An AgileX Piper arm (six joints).
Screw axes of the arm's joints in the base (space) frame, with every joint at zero. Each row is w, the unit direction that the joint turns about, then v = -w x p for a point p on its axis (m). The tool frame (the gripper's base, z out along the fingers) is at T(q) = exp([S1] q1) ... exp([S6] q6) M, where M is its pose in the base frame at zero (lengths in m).
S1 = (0, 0, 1, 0, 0, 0)
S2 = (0, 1, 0, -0.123, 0, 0)
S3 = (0, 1, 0, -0.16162, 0, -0.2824)
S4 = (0.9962, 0, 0.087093, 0, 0.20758, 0)
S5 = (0, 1, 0, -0.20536, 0, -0.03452)
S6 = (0.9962, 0, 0.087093, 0, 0.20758, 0)
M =
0.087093 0 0.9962 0.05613
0 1 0 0
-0.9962 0 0.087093 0.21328
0 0 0 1
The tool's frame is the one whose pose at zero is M.
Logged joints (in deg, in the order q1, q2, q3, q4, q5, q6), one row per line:
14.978 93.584 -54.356 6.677 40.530 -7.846
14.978 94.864 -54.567 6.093 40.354 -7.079
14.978 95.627 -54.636 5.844 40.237 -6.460
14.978 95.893 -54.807 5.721 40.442 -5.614
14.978 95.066 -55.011 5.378 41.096 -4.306
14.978 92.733 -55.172 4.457 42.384 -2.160
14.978 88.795 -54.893 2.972 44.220 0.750
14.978 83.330 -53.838 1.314 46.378 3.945
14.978 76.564 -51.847 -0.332 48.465 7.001
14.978 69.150 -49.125 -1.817 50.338 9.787
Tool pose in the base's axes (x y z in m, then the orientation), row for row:
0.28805 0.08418 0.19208 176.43 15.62 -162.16
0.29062 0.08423 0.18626 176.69 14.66 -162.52
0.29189 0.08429 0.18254 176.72 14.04 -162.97
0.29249 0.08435 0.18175 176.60 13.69 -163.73
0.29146 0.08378 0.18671 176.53 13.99 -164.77
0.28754 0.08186 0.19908 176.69 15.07 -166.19
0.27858 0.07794 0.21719 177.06 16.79 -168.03
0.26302 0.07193 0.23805 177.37 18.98 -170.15
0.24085 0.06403 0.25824 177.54 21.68 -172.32
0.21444 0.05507 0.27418 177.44 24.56 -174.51
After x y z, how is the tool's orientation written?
As angles about the fixed x, y, z axes (roll, pitch, yaw), in degrees.
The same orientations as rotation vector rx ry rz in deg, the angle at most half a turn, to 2 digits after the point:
-26.27 162.80 8.58
-25.81 163.81 7.98
-25.22 164.50 7.75
-24.18 164.99 7.73
-22.67 164.87 7.70
-20.50 164.00 7.37
-17.66 162.52 6.69
-14.46 160.56 6.00
-11.26 158.05 5.43
-8.20 155.30 5.09

